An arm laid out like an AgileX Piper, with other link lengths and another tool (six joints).
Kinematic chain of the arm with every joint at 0, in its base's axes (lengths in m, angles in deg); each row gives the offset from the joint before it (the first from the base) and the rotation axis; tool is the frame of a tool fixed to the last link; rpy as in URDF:
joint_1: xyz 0 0 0.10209 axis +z
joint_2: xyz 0 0 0 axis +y
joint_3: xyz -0.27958 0 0.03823 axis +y
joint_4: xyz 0.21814 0 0.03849 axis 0.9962 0 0.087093
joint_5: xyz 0 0 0 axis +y
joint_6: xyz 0.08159 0 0.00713 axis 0.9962 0 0.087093
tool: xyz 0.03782 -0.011 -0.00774 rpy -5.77 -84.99 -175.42
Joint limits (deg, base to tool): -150..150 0..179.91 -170..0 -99.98..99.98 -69.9..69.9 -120..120
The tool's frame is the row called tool.
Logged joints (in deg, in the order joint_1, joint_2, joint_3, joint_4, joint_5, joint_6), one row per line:
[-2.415, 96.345, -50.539, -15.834, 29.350, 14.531]
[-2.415, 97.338, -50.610, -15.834, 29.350, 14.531]
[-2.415, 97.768, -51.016, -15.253, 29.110, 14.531]
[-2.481, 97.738, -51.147, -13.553, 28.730, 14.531]
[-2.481, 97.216, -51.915, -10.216, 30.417, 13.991]
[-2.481, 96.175, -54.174, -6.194, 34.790, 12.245]
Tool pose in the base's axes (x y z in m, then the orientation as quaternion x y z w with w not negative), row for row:
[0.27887, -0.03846, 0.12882, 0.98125, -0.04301, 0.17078, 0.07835]
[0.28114, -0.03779, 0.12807, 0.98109, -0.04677, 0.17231, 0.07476]
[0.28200, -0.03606, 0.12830, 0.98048, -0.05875, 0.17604, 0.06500]
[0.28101, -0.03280, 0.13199, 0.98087, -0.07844, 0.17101, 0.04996]
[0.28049, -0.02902, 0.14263, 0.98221, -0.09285, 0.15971, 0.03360]
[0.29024, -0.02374, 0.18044, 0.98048, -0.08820, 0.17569, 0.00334]
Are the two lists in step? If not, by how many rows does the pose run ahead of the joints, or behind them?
The pose runs 1 row ahead of the joints: the pose in row i belongs to the joints in row i + 1.
